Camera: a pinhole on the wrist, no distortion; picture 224 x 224 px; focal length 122.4 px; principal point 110.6 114.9 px. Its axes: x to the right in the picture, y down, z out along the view. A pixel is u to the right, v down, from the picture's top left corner.
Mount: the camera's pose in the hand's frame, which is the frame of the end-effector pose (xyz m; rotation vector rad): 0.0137 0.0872 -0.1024 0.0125 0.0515 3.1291
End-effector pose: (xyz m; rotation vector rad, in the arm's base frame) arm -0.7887 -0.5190 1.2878 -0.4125 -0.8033 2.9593
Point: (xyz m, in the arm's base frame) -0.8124 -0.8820 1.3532
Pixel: 129 51
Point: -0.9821 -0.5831 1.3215
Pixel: 21 149
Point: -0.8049 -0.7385 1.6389
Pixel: 138 137
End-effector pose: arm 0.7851 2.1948 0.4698 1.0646 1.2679 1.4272
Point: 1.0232 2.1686 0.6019
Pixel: 142 111
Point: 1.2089 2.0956 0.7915
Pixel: 155 73
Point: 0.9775 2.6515 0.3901
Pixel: outside the picture
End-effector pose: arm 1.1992 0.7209 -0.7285 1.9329 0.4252 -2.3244
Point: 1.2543 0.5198 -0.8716
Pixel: outside the picture
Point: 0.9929 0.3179 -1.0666
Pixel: 8 16
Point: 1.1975 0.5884 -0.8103
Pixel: 63 69
